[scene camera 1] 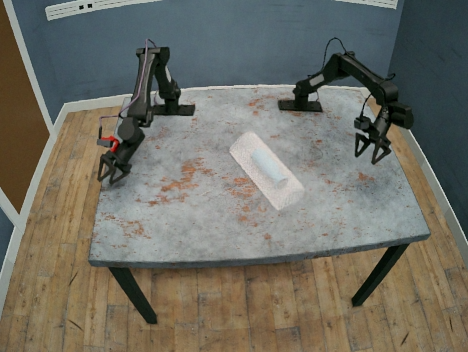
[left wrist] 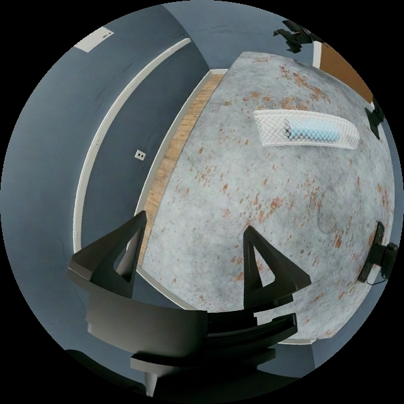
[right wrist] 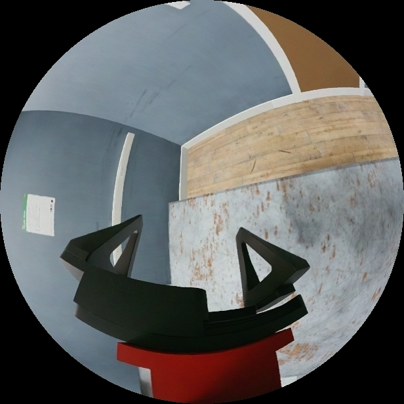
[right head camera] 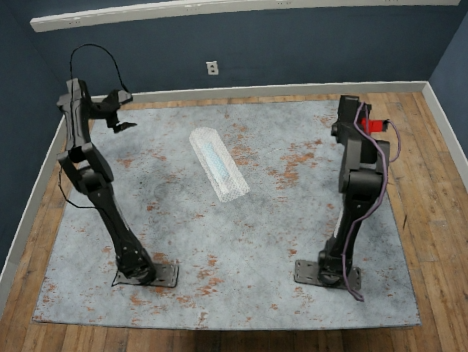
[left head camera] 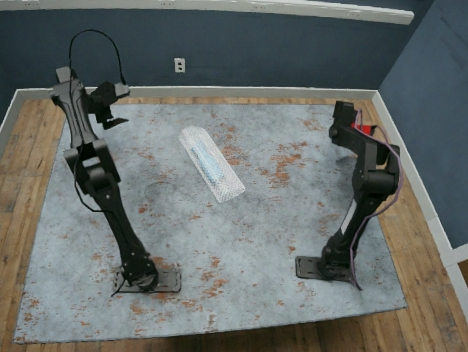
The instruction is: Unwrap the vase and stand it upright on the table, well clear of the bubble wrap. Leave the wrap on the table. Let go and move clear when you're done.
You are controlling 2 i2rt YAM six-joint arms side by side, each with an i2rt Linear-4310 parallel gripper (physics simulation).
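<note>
The pale blue vase [left head camera: 209, 162] [right head camera: 217, 161] [scene camera 1: 269, 167] [left wrist: 312, 130] lies on its side inside the bubble wrap, seen through it. The translucent white bubble wrap [left head camera: 231, 190] [right head camera: 236, 192] [scene camera 1: 244, 144] [left wrist: 271, 131] is a long bundle lying slantwise near the middle of the table [left head camera: 270, 225] [right head camera: 265, 225] [scene camera 1: 165, 235]. My left gripper [scene camera 1: 365, 159] [left wrist: 197, 223] is open and empty, raised above the table at the right in the scene view, apart from the wrap. My right gripper [scene camera 1: 105, 180] [right wrist: 191, 227] is open and empty near the table's left edge in the scene view, far from the wrap.
The left arm's base plate [left head camera: 170, 281] [scene camera 1: 312, 106] and the right arm's base plate [left head camera: 306, 267] [scene camera 1: 185, 110] are mounted on the table. Walls and wooden floor surround the table. A red camera mount [scene camera 1: 114, 144] [right wrist: 215, 370] sits on the right wrist.
</note>
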